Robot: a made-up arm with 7 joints. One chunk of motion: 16 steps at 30 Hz.
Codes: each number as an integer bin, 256 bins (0 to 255) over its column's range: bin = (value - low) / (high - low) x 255, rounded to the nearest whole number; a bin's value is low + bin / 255 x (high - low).
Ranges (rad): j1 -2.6..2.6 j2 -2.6..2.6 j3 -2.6..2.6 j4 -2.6..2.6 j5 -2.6..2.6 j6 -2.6..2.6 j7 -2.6..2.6
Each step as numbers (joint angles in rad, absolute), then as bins.
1 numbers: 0.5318 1.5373 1.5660 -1.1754 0.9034 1.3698 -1.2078
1 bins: 154 203 204 70 172 195 68
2 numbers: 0.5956 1.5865 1.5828 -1.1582 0.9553 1.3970 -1.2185
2 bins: 157 205 205 71 174 196 68
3 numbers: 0.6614 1.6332 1.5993 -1.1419 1.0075 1.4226 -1.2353
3 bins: 160 208 206 72 177 197 67
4 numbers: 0.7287 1.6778 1.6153 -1.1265 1.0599 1.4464 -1.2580
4 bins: 163 210 207 72 179 198 66
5 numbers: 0.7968 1.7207 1.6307 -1.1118 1.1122 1.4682 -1.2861
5 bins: 167 212 207 73 182 199 64
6 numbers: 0.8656 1.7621 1.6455 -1.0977 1.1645 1.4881 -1.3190
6 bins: 170 214 208 74 185 200 63
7 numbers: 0.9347 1.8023 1.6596 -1.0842 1.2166 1.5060 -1.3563
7 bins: 173 216 209 74 187 201 61
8 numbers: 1.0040 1.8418 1.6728 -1.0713 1.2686 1.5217 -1.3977
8 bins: 177 218 210 75 190 202 59
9 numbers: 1.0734 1.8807 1.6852 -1.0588 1.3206 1.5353 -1.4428
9 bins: 180 220 210 76 192 203 57
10 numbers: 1.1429 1.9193 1.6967 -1.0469 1.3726 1.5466 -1.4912
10 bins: 184 222 211 76 195 203 54
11 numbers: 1.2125 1.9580 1.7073 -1.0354 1.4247 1.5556 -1.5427
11 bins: 187 224 211 77 197 204 52
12 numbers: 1.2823 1.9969 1.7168 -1.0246 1.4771 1.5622 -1.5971
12 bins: 190 225 212 77 200 204 49
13 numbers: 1.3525 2.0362 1.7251 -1.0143 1.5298 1.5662 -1.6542
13 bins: 194 227 212 78 203 204 46
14 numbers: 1.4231 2.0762 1.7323 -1.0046 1.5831 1.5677 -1.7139
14 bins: 197 229 212 78 205 204 43
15 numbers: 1.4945 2.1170 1.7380 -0.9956 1.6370 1.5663 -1.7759
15 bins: 201 231 213 79 208 204 40
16 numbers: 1.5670 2.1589 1.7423 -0.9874 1.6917 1.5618 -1.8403
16 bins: 204 233 213 79 210 204 37
